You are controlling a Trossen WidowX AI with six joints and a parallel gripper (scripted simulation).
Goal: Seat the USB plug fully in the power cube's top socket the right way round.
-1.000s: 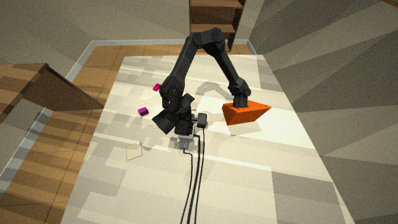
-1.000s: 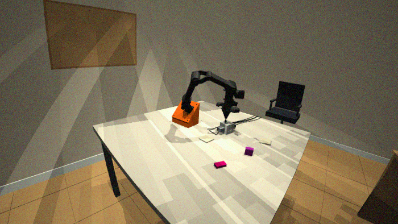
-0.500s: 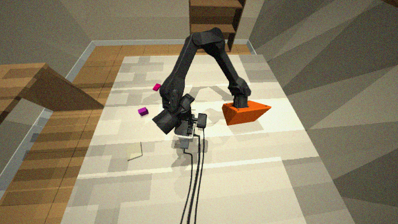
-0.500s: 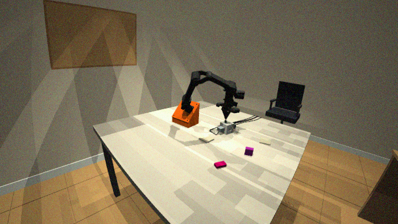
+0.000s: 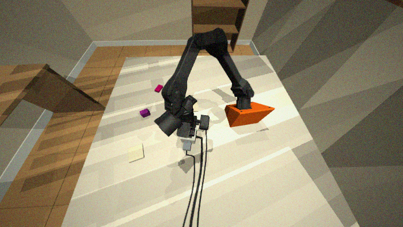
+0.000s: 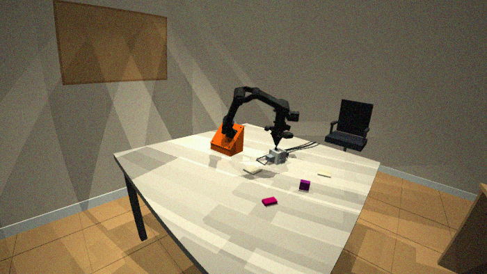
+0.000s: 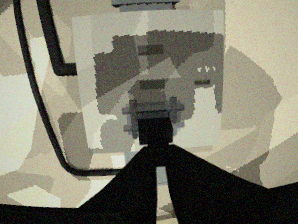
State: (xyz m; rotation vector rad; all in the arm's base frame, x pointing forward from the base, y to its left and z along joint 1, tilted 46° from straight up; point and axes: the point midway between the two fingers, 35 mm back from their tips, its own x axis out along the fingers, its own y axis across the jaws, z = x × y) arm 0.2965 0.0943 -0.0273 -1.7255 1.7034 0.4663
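Right now my gripper tip is 20 mm above the dark USB plug. From my gripper tip the other things lie so: pale flat card 290 mm ahead, 90 mm to the left, 100 mm below.
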